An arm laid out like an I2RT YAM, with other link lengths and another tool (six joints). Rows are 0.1 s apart.
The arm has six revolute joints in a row. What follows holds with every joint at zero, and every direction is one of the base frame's. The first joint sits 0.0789 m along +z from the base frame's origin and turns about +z. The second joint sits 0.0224 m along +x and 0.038 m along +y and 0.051 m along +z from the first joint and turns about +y. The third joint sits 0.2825 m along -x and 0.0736 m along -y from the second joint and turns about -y. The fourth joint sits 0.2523 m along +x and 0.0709 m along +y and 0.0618 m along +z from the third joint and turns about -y. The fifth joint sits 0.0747 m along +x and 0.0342 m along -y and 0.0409 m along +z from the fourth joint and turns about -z. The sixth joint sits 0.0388 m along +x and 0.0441 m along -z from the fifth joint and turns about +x. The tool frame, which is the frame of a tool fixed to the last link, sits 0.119 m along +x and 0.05 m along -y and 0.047 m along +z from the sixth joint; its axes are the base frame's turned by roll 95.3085, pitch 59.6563 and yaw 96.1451 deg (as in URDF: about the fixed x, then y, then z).
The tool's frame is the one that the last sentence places.
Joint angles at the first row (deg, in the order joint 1, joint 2, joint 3, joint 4, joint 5, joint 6):
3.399, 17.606, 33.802, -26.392, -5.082, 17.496
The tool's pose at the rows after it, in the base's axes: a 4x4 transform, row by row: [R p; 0 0 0 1], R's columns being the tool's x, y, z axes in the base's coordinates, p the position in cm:
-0.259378, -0.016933, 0.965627, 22.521; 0.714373, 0.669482, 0.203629, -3.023; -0.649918, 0.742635, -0.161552, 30.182; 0, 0, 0, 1
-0.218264, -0.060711, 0.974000, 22.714; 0.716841, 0.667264, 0.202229, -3.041; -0.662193, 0.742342, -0.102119, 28.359; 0, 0, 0, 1
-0.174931, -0.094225, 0.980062, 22.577; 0.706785, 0.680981, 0.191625, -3.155; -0.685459, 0.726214, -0.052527, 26.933; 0, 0, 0, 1
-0.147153, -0.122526, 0.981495, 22.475; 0.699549, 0.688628, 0.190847, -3.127; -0.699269, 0.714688, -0.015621, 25.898; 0, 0, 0, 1
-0.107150, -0.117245, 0.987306, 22.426; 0.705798, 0.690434, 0.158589, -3.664; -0.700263, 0.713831, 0.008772, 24.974; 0, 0, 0, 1
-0.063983, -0.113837, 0.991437, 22.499; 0.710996, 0.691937, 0.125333, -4.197; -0.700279, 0.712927, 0.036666, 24.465; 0, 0, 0, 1
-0.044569, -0.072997, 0.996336, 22.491; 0.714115, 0.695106, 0.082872, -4.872; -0.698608, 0.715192, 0.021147, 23.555; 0, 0, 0, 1
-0.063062, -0.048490, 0.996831, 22.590; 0.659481, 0.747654, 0.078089, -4.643; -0.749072, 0.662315, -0.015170, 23.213; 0, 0, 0, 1
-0.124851, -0.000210, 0.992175, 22.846; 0.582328, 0.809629, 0.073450, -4.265; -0.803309, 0.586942, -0.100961, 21.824; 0, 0, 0, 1
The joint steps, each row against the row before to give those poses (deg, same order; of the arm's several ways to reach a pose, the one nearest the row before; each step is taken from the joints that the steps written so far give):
0.043, -4.024, -9.072, 7.954, -0.984, 0.000
0.004, -3.866, -7.256, 6.866, 0.114, -0.021
0.000, -4.221, -5.901, 4.609, 0.590, -1.181
-0.003, -3.362, -4.196, 2.998, 0.018, -0.743
-0.004, -1.883, -3.192, 2.707, 1.876, 0.022
0.004, 0.023, -2.644, 4.263, 1.928, -0.022
-0.001, -0.001, -1.223, 0.326, 2.446, -0.043
-0.001, -0.001, -0.022, -1.902, 0.109, -4.241
0.004, 0.000, 0.000, -4.743, 0.025, -5.398

